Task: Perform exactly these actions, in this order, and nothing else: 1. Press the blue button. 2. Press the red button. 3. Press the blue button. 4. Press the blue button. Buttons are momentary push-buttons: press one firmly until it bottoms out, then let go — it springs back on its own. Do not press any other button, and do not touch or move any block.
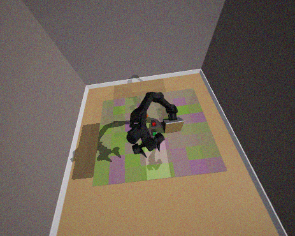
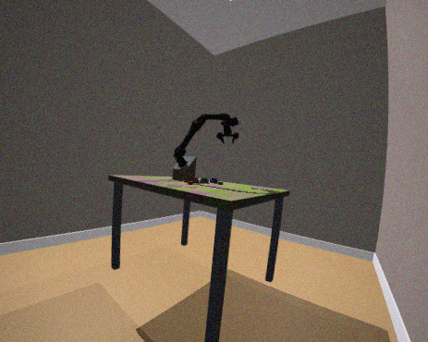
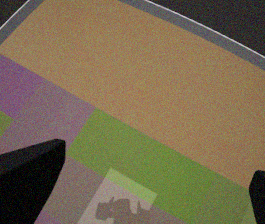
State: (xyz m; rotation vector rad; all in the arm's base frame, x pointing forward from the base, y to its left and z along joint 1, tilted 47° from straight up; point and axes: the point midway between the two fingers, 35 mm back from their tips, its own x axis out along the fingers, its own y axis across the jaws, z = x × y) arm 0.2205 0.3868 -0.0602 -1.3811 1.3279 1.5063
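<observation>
My gripper tip is 320 mm above the blue button, 150 mm to the left of it and 10 mm past it. The rest, counted from my gripper tip: grey block: 340 mm below, 180 mm to the right, 80 mm ahead; red button: 360 mm to the right, 320 mm below, 40 mm behind; green button: 320 mm below, 250 mm to the right, 30 mm behind.
</observation>
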